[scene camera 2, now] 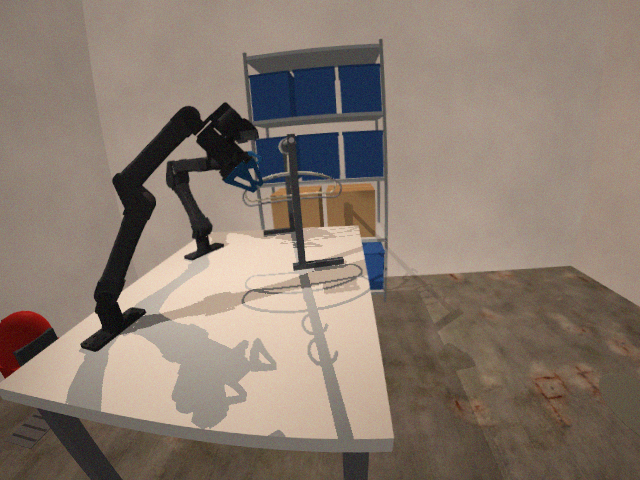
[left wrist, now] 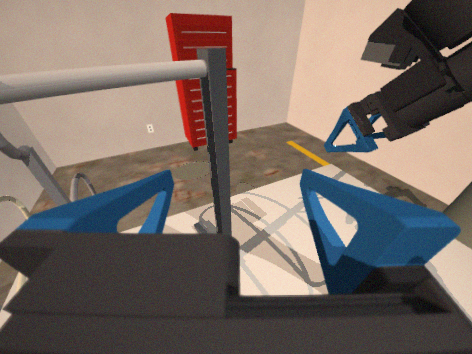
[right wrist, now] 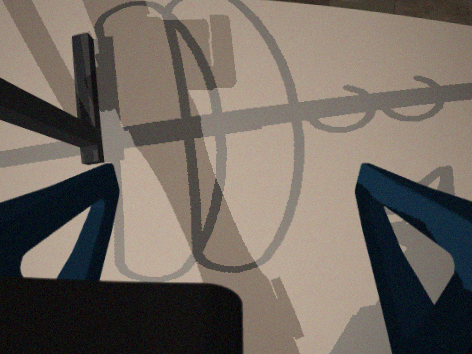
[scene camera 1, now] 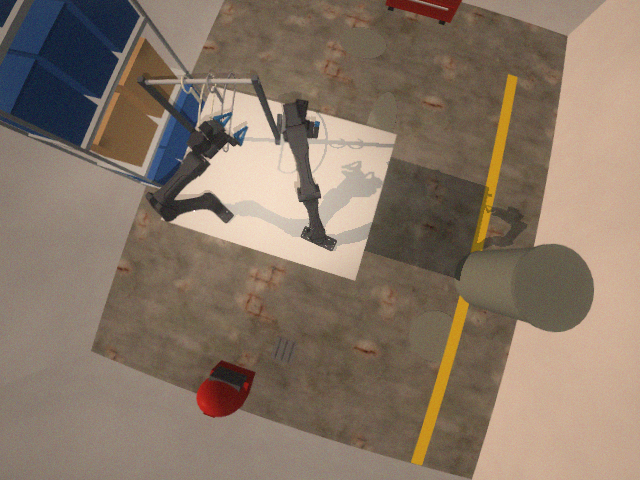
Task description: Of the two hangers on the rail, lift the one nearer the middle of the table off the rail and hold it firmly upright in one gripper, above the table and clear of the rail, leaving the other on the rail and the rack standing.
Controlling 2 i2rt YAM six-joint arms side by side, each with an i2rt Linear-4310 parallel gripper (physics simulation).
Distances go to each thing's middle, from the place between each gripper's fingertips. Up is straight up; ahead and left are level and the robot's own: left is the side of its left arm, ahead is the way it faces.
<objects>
I see the rack (scene camera 2: 291, 150) 20 cm to the left of my left hand, 16 cm below it and 9 cm ahead of it.
Right now my right hand is 460 mm to the right of the rack and 100 mm above it.
</objects>
